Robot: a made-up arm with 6 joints. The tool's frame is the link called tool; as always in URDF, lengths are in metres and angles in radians.
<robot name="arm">
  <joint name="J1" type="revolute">
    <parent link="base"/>
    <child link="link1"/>
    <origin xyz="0 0 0.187" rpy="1.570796 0 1.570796"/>
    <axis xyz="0 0 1"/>
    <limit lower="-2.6" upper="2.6"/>
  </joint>
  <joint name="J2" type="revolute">
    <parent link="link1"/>
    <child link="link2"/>
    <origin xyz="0.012 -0.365 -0.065" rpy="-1.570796 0 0"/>
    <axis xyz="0 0 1"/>
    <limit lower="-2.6" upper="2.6"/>
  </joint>
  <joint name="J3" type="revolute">
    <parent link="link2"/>
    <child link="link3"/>
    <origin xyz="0.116 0.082 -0.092" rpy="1.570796 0 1.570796"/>
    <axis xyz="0 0 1"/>
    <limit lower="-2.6" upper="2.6"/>
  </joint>
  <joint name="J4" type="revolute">
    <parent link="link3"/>
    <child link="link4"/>
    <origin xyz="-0.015 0.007 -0.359" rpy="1.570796 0 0"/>
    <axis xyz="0 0 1"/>
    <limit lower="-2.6" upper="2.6"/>
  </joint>
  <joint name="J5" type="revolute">
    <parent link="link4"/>
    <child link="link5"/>
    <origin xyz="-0.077 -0.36 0.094" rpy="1.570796 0 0"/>
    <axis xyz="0 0 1"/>
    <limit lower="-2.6" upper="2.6"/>
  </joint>
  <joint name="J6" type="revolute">
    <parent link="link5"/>
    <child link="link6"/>
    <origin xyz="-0.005 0.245 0.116" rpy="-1.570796 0 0"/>
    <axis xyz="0 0 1"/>
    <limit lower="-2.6" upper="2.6"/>
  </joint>
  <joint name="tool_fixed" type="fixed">
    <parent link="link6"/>
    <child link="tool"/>
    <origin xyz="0.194 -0.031 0.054" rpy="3.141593 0 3.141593"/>
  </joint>
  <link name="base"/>
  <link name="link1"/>
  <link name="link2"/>
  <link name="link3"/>
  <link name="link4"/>
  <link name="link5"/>
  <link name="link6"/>
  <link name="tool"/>
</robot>
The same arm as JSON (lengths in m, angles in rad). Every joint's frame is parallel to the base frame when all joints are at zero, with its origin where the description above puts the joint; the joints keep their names.
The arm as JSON. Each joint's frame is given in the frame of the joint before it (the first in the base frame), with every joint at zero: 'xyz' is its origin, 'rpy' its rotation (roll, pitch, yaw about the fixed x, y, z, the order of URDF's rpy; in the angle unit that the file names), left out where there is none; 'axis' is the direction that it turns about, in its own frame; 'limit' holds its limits. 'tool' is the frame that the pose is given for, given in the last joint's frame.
{"units": {"length": "m", "angle": "rad"}, "joints": [{"name": "J1", "type": "revolute", "origin": {"xyz": [0.0, 0.0, 0.187]}, "axis": [1.0, 0.0, 0.0], "limit": {"lower": -2.6, "upper": 2.6}}, {"name": "J2", "type": "revolute", "origin": {"xyz": [-0.065, 0.012, -0.365]}, "axis": [0.0, 0.0, 1.0], "limit": {"lower": -2.6, "upper": 2.6}}, {"name": "J3", "type": "revolute", "origin": {"xyz": [-0.082, 0.116, -0.092]}, "axis": [0.0, 1.0, 0.0], "limit": {"lower": -2.6, "upper": 2.6}}, {"name": "J4", "type": "revolute", "origin": {"xyz": [0.015, -0.359, 0.007]}, "axis": [0.0, 0.0, -1.0], "limit": {"lower": -2.6, "upper": 2.6}}, {"name": "J5", "type": "revolute", "origin": {"xyz": [0.077, -0.36, -0.094]}, "axis": [0.0, -1.0, 0.0], "limit": {"lower": -2.6, "upper": 2.6}}, {"name": "J6", "type": "revolute", "origin": {"xyz": [0.005, -0.116, -0.245]}, "axis": [0.0, 0.0, -1.0], "limit": {"lower": -2.6, "upper": 2.6}}], "tool": {"origin": {"xyz": [-0.194, -0.031, -0.054], "rpy": [0.0, 0.0, 0.0]}}}
